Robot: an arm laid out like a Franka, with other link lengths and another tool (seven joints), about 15 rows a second.
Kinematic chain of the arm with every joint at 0, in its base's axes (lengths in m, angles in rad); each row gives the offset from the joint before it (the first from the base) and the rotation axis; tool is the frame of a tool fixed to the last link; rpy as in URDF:
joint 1: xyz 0 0 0.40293 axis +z
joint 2: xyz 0 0 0 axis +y
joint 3: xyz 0 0 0.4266 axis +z
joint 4: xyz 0.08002 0 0 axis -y
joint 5: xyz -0.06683 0 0.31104 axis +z
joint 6: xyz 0 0 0 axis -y
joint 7: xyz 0.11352 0 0 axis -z
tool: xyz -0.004 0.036 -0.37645 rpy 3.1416 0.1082 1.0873
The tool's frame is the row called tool.
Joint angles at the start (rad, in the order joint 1, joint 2, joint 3, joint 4, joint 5, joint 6, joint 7): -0.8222, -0.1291, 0.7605, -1.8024, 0.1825, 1.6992, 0.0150
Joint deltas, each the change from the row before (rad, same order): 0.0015, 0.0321, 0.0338, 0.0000, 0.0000, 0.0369, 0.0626; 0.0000, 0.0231, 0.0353, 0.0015, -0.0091, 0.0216, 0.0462; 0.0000, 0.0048, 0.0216, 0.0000, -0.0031, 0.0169, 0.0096; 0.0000, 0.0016, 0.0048, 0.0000, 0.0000, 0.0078, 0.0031; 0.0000, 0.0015, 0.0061, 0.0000, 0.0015, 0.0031, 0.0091; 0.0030, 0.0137, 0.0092, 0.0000, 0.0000, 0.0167, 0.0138; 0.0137, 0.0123, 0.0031, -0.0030, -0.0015, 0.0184, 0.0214
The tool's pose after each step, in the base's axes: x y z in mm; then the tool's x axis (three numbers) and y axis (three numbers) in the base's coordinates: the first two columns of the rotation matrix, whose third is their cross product. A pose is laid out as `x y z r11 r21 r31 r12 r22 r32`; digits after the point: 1 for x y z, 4 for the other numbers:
486.4 91.1 478.2 0.5778 0.8161 -0.0135 0.8143 -0.5775 -0.0579
494.4 103.5 473.3 0.5872 0.8094 -0.0094 0.8076 -0.5866 -0.0614
499.1 112.7 473.1 0.5786 0.8156 -0.0034 0.8144 -0.5780 -0.0518
501.6 114.9 473.5 0.5780 0.8161 0.0009 0.8152 -0.5773 -0.0475
502.5 118.4 473.5 0.5809 0.8140 0.0034 0.8131 -0.5801 -0.0484
508.4 123.7 471.8 0.5838 0.8118 0.0147 0.8113 -0.5825 -0.0502
513.4 130.9 469.5 0.5890 0.8077 0.0238 0.8076 -0.5874 -0.0520

